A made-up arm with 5 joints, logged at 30 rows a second.
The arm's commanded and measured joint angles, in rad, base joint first. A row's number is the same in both.
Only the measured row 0 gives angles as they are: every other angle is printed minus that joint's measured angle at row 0.
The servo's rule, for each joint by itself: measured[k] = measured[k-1] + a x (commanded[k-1-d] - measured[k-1]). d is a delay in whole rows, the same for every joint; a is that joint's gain. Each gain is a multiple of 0.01, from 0.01 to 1. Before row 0 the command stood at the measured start. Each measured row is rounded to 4 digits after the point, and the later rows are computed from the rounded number. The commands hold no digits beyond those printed.
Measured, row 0:
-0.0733 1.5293 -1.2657 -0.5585 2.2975
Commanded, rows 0 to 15:
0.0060 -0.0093 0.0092 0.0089 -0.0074
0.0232 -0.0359 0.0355 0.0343 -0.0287
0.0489 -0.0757 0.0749 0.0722 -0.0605
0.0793 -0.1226 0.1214 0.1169 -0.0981
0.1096 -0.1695 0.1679 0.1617 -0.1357
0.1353 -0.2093 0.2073 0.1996 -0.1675
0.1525 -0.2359 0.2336 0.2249 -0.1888
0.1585 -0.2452 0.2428 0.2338 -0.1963
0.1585 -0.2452 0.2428 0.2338 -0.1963
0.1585 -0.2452 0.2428 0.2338 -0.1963
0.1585 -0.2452 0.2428 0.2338 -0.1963
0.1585 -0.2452 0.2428 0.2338 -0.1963
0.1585 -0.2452 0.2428 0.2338 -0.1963
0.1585 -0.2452 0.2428 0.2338 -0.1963
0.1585 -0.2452 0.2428 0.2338 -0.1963
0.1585 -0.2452 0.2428 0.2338 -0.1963
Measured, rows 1 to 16:
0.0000 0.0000 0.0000 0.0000 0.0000
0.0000 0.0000 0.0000 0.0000 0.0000
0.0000 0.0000 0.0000 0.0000 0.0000
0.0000 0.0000 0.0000 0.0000 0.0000
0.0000 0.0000 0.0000 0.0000 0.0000
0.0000 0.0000 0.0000 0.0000 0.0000
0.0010 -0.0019 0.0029 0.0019 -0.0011
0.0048 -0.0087 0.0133 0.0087 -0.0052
0.0123 -0.0221 0.0330 0.0220 -0.0135
0.0237 -0.0422 0.0613 0.0419 -0.0262
0.0383 -0.0677 0.0954 0.0671 -0.0426
0.0548 -0.0960 0.1312 0.0949 -0.0613
0.0714 -0.1240 0.1640 0.1222 -0.0804
0.0862 -0.1482 0.1892 0.1456 -0.0978
0.0985 -0.1676 0.2064 0.1641 -0.1126
0.1087 -0.1831 0.2180 0.1787 -0.1252
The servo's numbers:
d 6
a 0.17 0.20 0.32 0.21 0.15

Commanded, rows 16 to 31:
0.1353 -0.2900 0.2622 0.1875 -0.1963
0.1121 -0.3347 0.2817 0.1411 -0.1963
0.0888 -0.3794 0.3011 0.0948 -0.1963
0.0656 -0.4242 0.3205 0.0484 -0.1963
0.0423 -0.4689 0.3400 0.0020 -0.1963
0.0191 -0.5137 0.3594 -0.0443 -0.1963
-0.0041 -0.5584 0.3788 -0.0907 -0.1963
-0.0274 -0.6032 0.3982 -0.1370 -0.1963
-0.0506 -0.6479 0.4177 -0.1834 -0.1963
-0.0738 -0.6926 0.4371 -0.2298 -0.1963
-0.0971 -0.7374 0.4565 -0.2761 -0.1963
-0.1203 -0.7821 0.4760 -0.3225 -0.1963
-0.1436 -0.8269 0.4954 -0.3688 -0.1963
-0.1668 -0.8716 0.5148 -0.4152 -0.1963
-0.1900 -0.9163 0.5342 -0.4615 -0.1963
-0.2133 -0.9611 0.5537 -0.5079 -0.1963
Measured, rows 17 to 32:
0.1172 -0.1955 0.2259 0.1903 -0.1359
0.1242 -0.2054 0.2313 0.1994 -0.1450
0.1300 -0.2134 0.2350 0.2066 -0.1527
0.1348 -0.2198 0.2375 0.2123 -0.1592
0.1388 -0.2249 0.2392 0.2168 -0.1648
0.1421 -0.2290 0.2404 0.2204 -0.1695
0.1409 -0.2412 0.2474 0.2135 -0.1735
0.1360 -0.2599 0.2584 0.1983 -0.1769
0.1280 -0.2838 0.2721 0.1766 -0.1798
0.1174 -0.3119 0.2876 0.1497 -0.1823
0.1046 -0.3433 0.3044 0.1187 -0.1844
0.0901 -0.3774 0.3220 0.0845 -0.1862
0.0741 -0.4136 0.3402 0.0477 -0.1877
0.0568 -0.4515 0.3588 0.0089 -0.1890
0.0385 -0.4908 0.3776 -0.0315 -0.1901
0.0194 -0.5312 0.3966 -0.0731 -0.1910

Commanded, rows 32 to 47:
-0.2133 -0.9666 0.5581 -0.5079 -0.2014
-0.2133 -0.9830 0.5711 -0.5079 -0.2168
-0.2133 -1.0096 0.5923 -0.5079 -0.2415
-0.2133 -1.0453 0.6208 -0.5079 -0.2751
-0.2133 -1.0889 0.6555 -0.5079 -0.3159
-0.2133 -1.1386 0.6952 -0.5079 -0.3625
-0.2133 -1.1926 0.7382 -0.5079 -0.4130
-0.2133 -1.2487 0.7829 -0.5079 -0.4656
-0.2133 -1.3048 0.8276 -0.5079 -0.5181
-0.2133 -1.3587 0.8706 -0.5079 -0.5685
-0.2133 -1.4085 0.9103 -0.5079 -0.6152
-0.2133 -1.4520 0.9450 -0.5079 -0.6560
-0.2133 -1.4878 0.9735 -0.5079 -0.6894
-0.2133 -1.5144 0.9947 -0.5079 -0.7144
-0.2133 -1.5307 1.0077 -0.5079 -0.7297
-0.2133 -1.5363 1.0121 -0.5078 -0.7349
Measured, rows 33 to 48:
-0.0004 -0.5724 0.4158 -0.1157 -0.1918
-0.0208 -0.6143 0.4351 -0.1591 -0.1925
-0.0417 -0.6568 0.4544 -0.2031 -0.1931
-0.0630 -0.6998 0.4737 -0.2476 -0.1936
-0.0846 -0.7431 0.4931 -0.2925 -0.1940
-0.1065 -0.7867 0.5125 -0.3377 -0.1943
-0.1247 -0.8227 0.5271 -0.3734 -0.1954
-0.1398 -0.8548 0.5412 -0.4016 -0.1986
-0.1523 -0.8858 0.5576 -0.4239 -0.2050
-0.1627 -0.9177 0.5778 -0.4415 -0.2155
-0.1713 -0.9519 0.6027 -0.4554 -0.2306
-0.1784 -0.9892 0.6323 -0.4664 -0.2504
-0.1843 -1.0299 0.6662 -0.4751 -0.2748
-0.1892 -1.0737 0.7035 -0.4820 -0.3034
-0.1933 -1.1199 0.7432 -0.4874 -0.3356
-0.1967 -1.1677 0.7840 -0.4917 -0.3705

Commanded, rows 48 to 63:
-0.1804 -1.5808 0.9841 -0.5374 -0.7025
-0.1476 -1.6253 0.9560 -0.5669 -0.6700
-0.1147 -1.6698 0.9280 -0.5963 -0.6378
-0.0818 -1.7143 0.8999 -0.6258 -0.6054
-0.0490 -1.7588 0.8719 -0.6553 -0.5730
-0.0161 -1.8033 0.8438 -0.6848 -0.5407
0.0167 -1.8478 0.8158 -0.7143 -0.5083
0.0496 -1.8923 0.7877 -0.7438 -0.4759
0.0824 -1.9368 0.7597 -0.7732 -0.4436
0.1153 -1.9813 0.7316 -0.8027 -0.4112
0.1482 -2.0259 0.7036 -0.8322 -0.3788
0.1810 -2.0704 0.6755 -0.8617 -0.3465
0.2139 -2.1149 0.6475 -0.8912 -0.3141
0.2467 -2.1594 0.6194 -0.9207 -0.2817
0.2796 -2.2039 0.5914 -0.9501 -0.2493
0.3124 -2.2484 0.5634 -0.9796 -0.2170
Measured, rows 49 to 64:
-0.1995 -1.2159 0.8244 -0.4951 -0.4072
-0.2018 -1.2631 0.8630 -0.4978 -0.4445
-0.2038 -1.3080 0.8984 -0.4999 -0.4812
-0.2054 -1.3493 0.9292 -0.5016 -0.5162
-0.2067 -1.3856 0.9543 -0.5029 -0.5482
-0.2078 -1.4157 0.9728 -0.5039 -0.5762
-0.2031 -1.4487 0.9764 -0.5109 -0.5951
-0.1937 -1.4840 0.9699 -0.5227 -0.6063
-0.1803 -1.5212 0.9565 -0.5382 -0.6110
-0.1636 -1.5598 0.9384 -0.5566 -0.6102
-0.1441 -1.5996 0.9171 -0.5773 -0.6046
-0.1223 -1.6403 0.8936 -0.5999 -0.5950
-0.0987 -1.6818 0.8687 -0.6239 -0.5820
-0.0735 -1.7239 0.8428 -0.6491 -0.5661
-0.0470 -1.7665 0.8162 -0.6752 -0.5477
-0.0194 -1.8095 0.7891 -0.7020 -0.5272

